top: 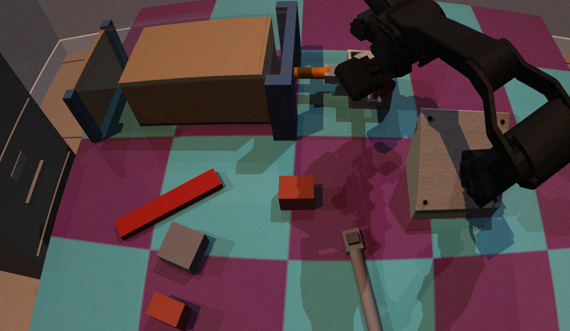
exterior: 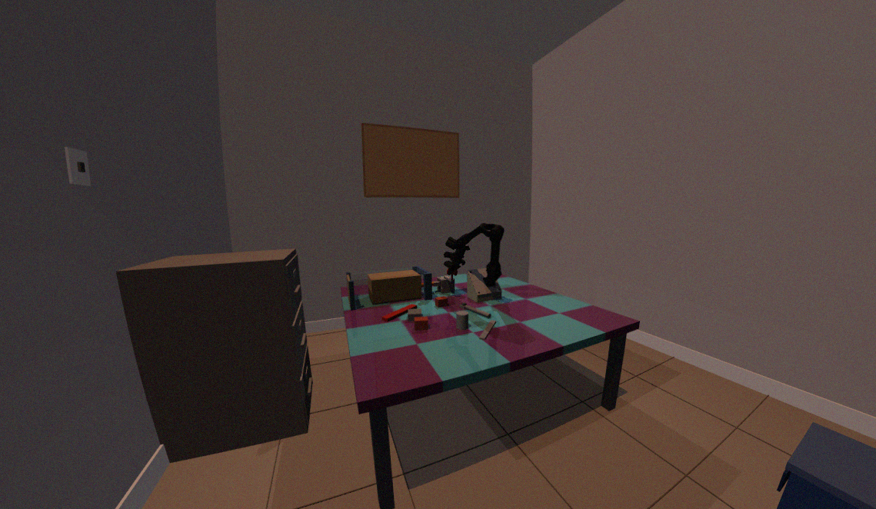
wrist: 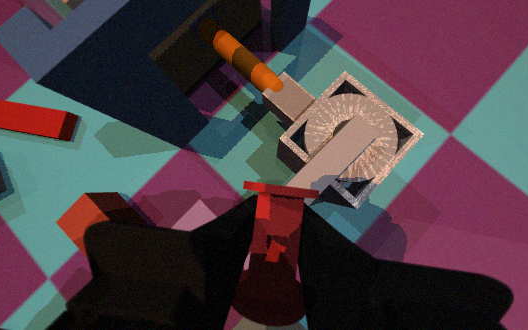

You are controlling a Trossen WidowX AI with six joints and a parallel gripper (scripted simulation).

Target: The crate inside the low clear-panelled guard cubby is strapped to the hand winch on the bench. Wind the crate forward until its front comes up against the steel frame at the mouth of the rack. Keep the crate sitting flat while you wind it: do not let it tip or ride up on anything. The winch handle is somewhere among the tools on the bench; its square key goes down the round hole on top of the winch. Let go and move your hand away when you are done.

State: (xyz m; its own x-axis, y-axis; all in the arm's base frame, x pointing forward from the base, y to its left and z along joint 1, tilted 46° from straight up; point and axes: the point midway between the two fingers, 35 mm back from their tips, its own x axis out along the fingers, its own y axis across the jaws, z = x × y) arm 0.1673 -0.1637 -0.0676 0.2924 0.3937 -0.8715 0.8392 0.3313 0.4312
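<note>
Right now the grey crank handle is 10 mm behind my gripper tip, 20 mm to the right of it and 30 mm below it. From my gripper tip the other things lie so: blue steel frame 140 mm ahead, 100 mm to the right, 30 mm below; red knob 10 mm behind, 10 mm to the left; grey winch 30 mm behind, 90 mm to the right, 100 mm below.
</note>
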